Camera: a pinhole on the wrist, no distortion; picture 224 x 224 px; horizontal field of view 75.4 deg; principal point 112.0 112.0 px. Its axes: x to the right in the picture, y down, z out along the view. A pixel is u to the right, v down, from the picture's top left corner.
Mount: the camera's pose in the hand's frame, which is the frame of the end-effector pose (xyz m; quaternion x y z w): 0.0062 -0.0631 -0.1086 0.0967 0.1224 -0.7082 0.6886
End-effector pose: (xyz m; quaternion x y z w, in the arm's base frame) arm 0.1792 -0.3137 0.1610 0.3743 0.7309 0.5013 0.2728
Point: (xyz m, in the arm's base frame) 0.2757 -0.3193 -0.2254
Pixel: 175 88
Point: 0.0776 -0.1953 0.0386
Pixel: outside the picture
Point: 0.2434 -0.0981 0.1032
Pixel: 21 180
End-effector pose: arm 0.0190 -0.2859 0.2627 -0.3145 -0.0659 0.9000 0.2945
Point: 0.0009 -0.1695 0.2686
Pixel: 92 180
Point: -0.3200 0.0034 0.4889
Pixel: 86 177
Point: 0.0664 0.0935 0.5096
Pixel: 198 129
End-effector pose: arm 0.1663 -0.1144 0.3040 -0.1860 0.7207 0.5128 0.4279
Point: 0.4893 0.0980 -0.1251
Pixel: 152 158
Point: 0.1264 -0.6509 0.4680
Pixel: behind the camera
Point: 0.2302 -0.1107 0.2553
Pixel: 75 104
